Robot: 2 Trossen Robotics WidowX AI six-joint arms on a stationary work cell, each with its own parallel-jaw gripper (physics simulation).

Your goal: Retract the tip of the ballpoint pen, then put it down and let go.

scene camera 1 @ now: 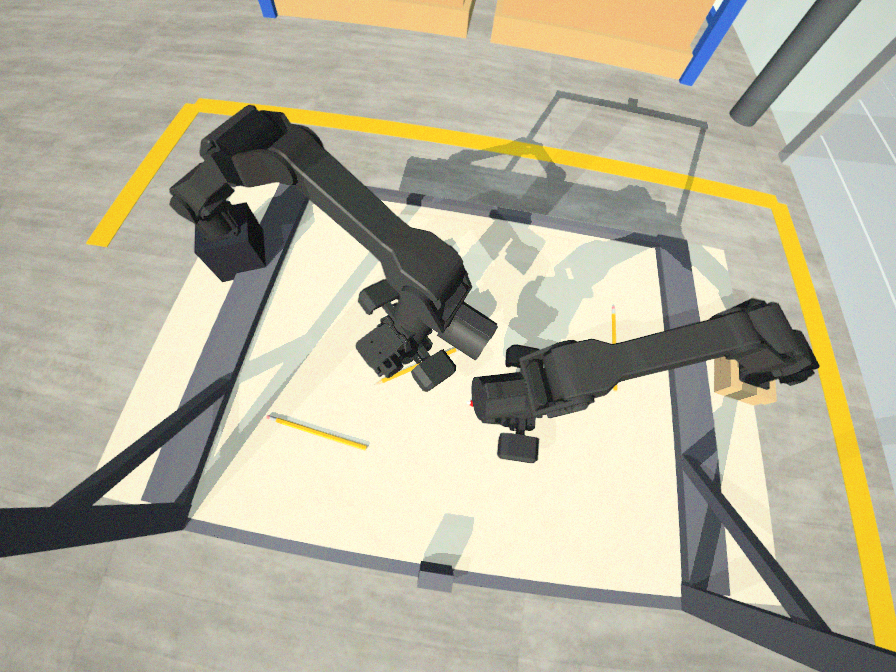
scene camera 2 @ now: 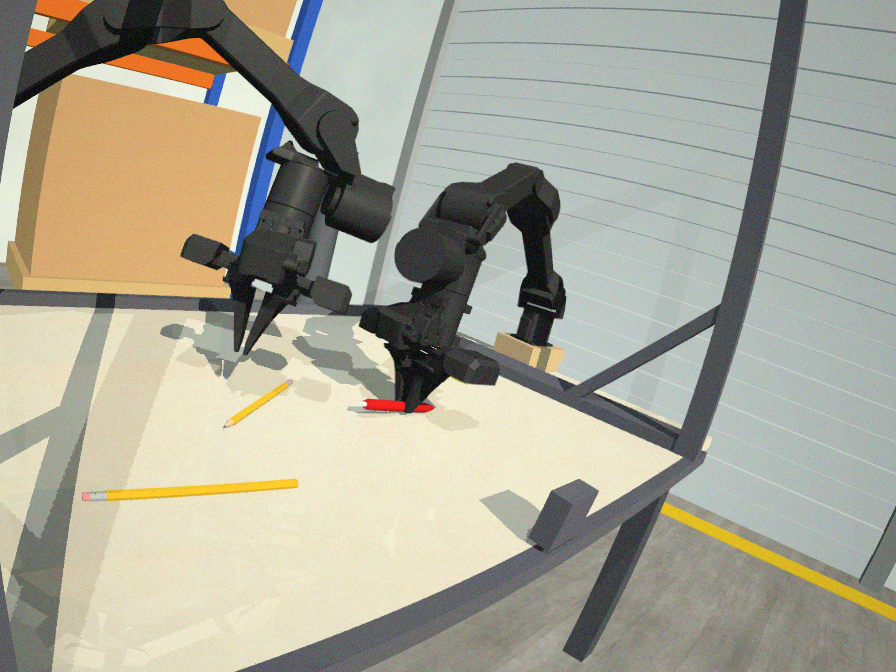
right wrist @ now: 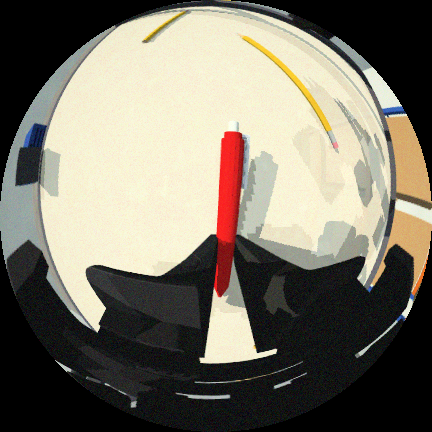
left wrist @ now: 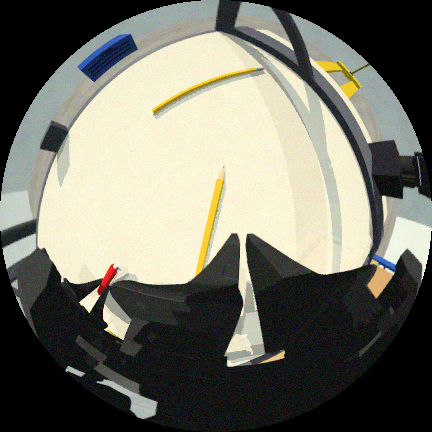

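Where they show: left gripper, fingertip midpoint: (scene camera 2: 240, 353) (left wrist: 240, 238); right gripper, fingertip midpoint: (scene camera 2: 403, 410) (right wrist: 224, 240) (left wrist: 105, 282); left arm's base, link origin: (scene camera 1: 221, 226); right arm's base, link origin: (scene camera 2: 531, 341).
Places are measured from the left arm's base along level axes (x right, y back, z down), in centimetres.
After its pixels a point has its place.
A red ballpoint pen (scene camera 2: 379, 405) {z 8.7, x 44.1, y -39.4 cm} (left wrist: 107, 280) {z 8.7, x 44.2, y -41.7 cm} (right wrist: 231, 185) {z 8.4, x 44.1, y -40.8 cm} lies roughly level, low over the table, with its white push button (right wrist: 233, 126) {z 8.3, x 42.8, y -37.8 cm} sticking out at the end away from the fingers. My right gripper (scene camera 2: 409, 407) {z 10.0, x 45.5, y -44.3 cm} (right wrist: 224, 240) {z 10.0, x 45.5, y -44.3 cm} is shut on the pen near its pointed end; whether a writing tip sticks out cannot be told. My left gripper (scene camera 2: 241, 352) {z 4.3, x 31.9, y -27.3 cm} (left wrist: 240, 238) {z 4.3, x 31.9, y -27.3 cm} is shut and empty. It hangs above the table, to the left of the pen in scene camera 2, beyond the button end and apart from it.
A yellow pencil (scene camera 1: 394, 376) {z 10.0, x 34.2, y -26.0 cm} (scene camera 2: 258, 403) {z 10.0, x 33.5, y -30.0 cm} (left wrist: 210, 227) {z 10.0, x 33.4, y -28.6 cm} (right wrist: 292, 75) {z 10.0, x 33.1, y -32.0 cm} lies close to the left gripper. Another pencil (scene camera 1: 318, 431) {z 10.0, x 40.8, y -10.8 cm} (scene camera 2: 195, 490) {z 10.1, x 40.9, y -10.0 cm} (left wrist: 200, 86) {z 10.2, x 41.8, y -12.7 cm} lies farther forward. A third pencil (scene camera 1: 613, 325) {z 10.0, x 34.9, y -72.6 cm} lies partly under the right arm. A post (scene camera 2: 564, 517) {z 6.5, x 67.4, y -22.2 cm} stands at the table edge.
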